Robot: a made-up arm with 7 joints. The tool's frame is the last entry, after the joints. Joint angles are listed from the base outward.
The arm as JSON. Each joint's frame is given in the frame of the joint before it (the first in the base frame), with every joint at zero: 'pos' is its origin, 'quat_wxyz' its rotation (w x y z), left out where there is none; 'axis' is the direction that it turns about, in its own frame. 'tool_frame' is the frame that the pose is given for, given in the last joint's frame.
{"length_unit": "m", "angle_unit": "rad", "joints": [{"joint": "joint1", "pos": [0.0, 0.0, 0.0], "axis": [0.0, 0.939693, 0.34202]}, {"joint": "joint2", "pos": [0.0, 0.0, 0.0], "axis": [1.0, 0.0, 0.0]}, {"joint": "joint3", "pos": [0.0, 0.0, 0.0], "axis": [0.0, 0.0, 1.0]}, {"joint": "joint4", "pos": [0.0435, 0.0, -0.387], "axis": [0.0, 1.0, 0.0]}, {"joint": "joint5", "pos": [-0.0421, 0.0, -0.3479], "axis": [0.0, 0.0, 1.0]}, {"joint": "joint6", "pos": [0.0, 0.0, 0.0], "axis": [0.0, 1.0, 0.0]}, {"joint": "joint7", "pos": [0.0, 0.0, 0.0], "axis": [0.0, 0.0, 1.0]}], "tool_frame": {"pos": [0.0, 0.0, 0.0]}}
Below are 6 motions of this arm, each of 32 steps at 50 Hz.
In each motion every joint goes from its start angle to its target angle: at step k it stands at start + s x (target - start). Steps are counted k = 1, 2, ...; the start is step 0. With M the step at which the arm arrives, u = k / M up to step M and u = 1 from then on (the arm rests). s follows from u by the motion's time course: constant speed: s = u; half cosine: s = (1 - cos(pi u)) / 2; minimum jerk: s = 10 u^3 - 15 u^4 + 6 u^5.
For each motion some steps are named. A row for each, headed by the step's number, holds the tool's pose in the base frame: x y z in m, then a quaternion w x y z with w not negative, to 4 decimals.
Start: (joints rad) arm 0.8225 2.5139 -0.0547 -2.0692 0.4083 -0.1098 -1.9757
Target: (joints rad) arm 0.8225 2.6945 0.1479 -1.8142 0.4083 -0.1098 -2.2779
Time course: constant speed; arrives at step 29
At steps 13, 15, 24, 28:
13: 0.4029 0.2590 -0.0618 0.4886 -0.2195 -0.0615 0.8422
15: 0.4117 0.2556 -0.0563 0.5031 -0.2242 -0.0719 0.8315
24: 0.4498 0.2371 -0.0307 0.5651 -0.2441 -0.1180 0.7792
28: 0.4659 0.2272 -0.0190 0.5906 -0.2523 -0.1381 0.7539

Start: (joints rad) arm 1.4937 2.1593 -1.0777 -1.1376 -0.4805 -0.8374 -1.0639
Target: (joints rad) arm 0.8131 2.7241 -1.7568 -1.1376 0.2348 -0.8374 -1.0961
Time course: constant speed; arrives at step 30
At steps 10, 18, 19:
10: -0.0331 0.6527 0.1261 0.1777 -0.5354 0.2237 -0.7948
18: 0.0377 0.6288 0.2149 0.2140 -0.4403 0.3213 -0.8106
19: 0.0448 0.6239 0.2274 0.2190 -0.4266 0.3334 -0.8117

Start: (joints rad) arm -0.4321 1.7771 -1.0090 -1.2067 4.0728 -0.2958 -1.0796
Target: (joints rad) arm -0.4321 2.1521 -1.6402 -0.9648 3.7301 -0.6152 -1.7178
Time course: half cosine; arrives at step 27
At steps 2, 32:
2: 0.3248 0.5637 -0.0728 0.6128 0.0048 -0.4825 0.6258
32: 0.0452 0.6835 0.0906 0.6121 0.6989 -0.1729 0.3270

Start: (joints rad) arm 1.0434 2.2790 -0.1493 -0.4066 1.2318 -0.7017 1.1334
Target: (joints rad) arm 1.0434 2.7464 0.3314 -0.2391 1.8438 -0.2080 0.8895
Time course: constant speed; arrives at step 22
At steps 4, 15, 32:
4: 0.3296 0.6059 0.2624 0.6514 0.3563 -0.6675 -0.0559
15: 0.4604 0.4738 0.3324 0.5356 0.2986 -0.7899 0.0067
32: 0.5238 0.3762 0.3626 0.5001 0.2172 -0.8359 0.0635

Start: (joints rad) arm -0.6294 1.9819 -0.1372 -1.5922 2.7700 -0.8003 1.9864
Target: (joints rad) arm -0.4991 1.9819 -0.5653 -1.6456 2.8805 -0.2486 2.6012
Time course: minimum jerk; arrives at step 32
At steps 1, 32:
1: 0.3302 0.3279 0.3391 0.1395 0.9125 0.2410 -0.2997
32: 0.3806 0.3915 0.1385 0.1848 0.7295 -0.0690 -0.6550

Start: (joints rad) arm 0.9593 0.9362 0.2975 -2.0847 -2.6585 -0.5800 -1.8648
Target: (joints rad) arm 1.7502 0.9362 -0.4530 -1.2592 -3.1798 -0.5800 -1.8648
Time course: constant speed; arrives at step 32
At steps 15, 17, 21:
15: -0.2288 0.3413 -0.3666 0.8609 0.2421 0.0050 0.4475
17: -0.2764 0.3333 -0.3601 0.8583 0.2681 0.0574 0.4338
21: -0.3701 0.3125 -0.3318 0.8470 0.3124 0.1634 0.3979

